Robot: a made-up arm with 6 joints.
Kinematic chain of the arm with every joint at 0, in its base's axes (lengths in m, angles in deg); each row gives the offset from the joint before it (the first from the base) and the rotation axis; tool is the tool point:
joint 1: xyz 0 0 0.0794 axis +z
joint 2: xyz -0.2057 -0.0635 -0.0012 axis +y
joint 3: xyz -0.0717 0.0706 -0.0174 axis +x
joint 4: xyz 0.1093 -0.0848 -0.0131 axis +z
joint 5: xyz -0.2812 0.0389 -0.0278 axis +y
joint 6: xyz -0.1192 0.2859 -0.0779 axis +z
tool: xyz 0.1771 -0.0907 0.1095
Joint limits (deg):
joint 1: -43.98..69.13
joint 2: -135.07..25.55
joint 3: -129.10..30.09
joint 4: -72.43..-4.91
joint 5: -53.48..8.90
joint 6: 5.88..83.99
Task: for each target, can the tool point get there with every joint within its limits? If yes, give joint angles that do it. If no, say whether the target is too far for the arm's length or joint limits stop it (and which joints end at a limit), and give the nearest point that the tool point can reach.
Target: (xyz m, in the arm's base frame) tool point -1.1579 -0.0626 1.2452
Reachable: no: too far | nearest point -0.5081 -0.0275 0.4864 | short by 1.000 m
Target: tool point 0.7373 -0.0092 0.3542
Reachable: no: joint limits stop it (at a limit: joint 1, joint 4, joint 5, joint 6) | nearest point 0.3782 0.0471 0.2436 | short by 0.380 m
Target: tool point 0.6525 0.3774 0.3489
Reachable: no: joint limits stop it (at a limit: joint 1, joint 5, joint 6) | nearest point 0.3473 0.2626 0.2572 | short by 0.339 m
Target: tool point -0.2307 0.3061 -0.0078
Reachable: yes | joints 15.28 -101.76 -6.98 -13.30 -23.30 46.82
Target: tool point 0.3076 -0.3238 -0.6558
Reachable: no: joint limits stop it (at a limit: joint 1, joint 2, joint 5, joint 6) | nearest point 0.1656 -0.2531 -0.3902 | short by 0.309 m
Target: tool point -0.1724 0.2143 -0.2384
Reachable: yes | joints 13.14 4.46 -52.02 -38.92 -20.33 51.25
